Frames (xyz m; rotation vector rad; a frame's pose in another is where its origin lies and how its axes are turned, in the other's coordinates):
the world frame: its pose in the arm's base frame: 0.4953 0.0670 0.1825 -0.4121 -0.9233 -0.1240
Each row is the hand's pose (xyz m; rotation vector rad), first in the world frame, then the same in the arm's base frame.
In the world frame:
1: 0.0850 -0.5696 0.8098 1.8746 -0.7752 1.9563
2: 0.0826 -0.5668 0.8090 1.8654 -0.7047 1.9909
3: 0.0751 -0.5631 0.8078 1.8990 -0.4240 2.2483
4: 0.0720 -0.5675 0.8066 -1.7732 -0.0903 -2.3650
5: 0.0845 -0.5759 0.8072 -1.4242 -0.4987 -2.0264
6: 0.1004 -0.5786 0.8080 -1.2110 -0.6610 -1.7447
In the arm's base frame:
1: -0.2178 -0.1268 0.8468 0.6251 -0.5956 2.6191
2: -0.2179 -0.1248 0.8437 0.6026 -0.5249 2.6156
3: -0.2205 -0.1224 0.8360 0.5582 -0.1422 2.7176
4: -0.2227 -0.1271 0.8342 0.5602 0.5589 2.8367
5: -0.2179 -0.1337 0.8469 -0.6232 -1.2855 -2.7309
6: -0.2097 -0.1347 0.8608 -0.6347 -1.5627 -2.3336

